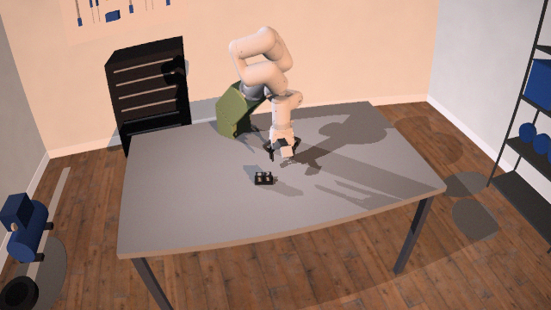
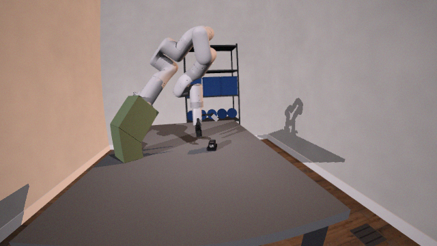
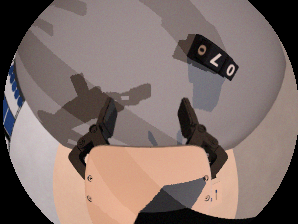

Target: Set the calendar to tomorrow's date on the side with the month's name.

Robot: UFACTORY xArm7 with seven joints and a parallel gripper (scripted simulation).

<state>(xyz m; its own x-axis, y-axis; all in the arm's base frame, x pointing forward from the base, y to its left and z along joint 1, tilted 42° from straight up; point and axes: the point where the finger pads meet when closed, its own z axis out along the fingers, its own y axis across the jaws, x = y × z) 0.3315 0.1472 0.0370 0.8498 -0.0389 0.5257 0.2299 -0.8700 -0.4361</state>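
My hand is 9 cm short of the black calendar tray, 8 cm to the left of it and 6 cm above it.
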